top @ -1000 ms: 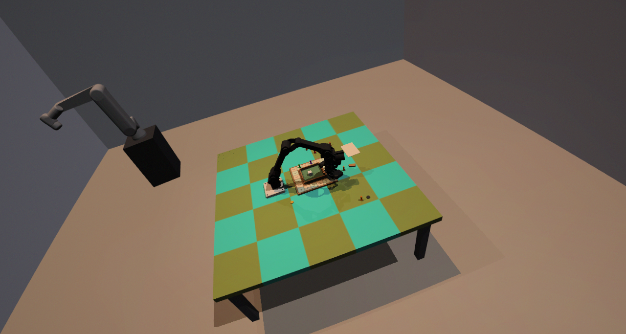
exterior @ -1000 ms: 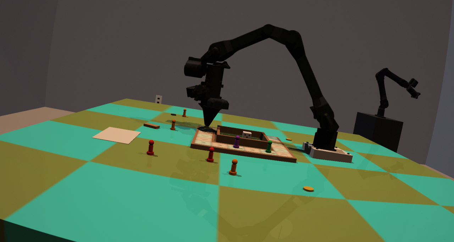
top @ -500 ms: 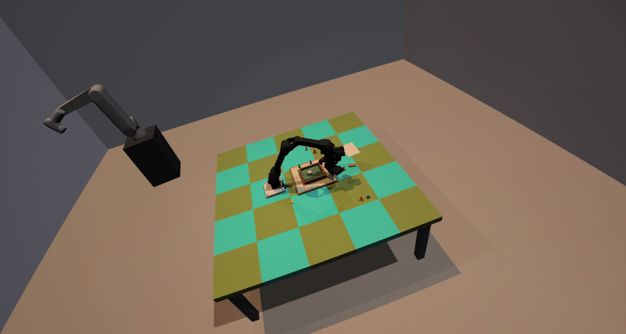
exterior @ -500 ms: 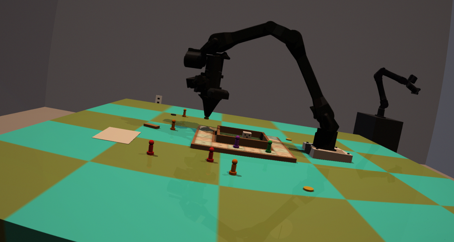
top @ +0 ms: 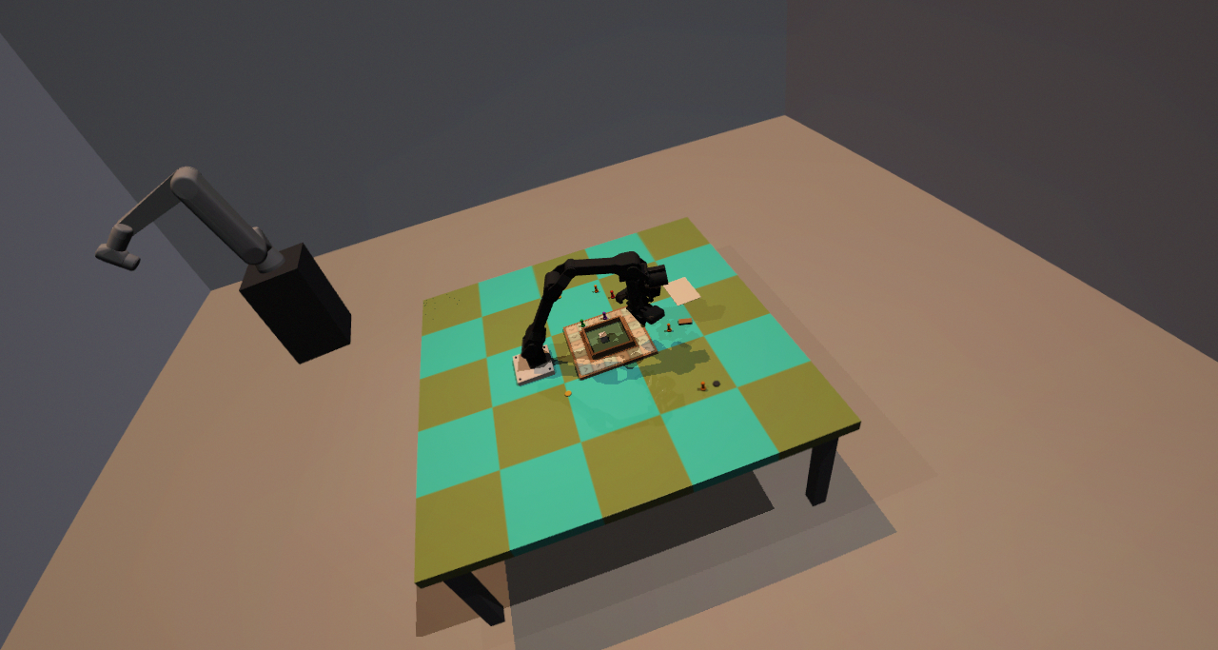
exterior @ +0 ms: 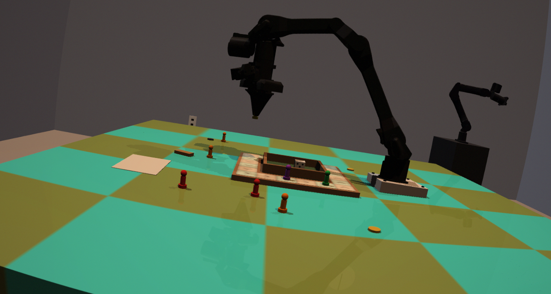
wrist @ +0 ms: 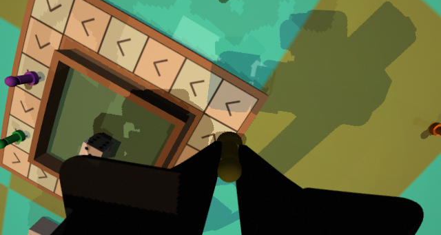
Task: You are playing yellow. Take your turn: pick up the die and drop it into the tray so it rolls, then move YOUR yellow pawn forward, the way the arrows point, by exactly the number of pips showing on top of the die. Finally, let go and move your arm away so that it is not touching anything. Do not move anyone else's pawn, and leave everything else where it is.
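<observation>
Right now the white die is 120 mm behind my gripper tip, 120 mm to the left of it and 100 mm below it. From my gripper tip the other things lie so: sunken tray: 100 mm behind, 120 mm to the left, 120 mm below; then small brown block: 180 mm ahead, 50 mm to the left, 120 mm below; then yellow pawn: 10 mm above.
</observation>
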